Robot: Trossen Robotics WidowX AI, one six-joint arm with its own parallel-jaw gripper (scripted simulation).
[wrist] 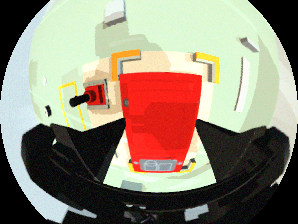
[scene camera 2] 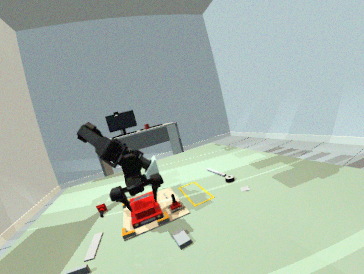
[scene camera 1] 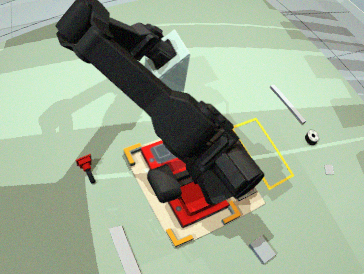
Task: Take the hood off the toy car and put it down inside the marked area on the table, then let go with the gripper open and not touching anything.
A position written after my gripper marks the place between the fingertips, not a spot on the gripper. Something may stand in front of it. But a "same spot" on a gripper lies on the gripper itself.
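Labels:
I can see my gripper in scene camera 1 [194, 189], and it is visible to me in scene camera 2 and in the wrist view as well. On my gripper, [wrist: 229, 152] and [scene camera 2: 125, 197] are the same spot.

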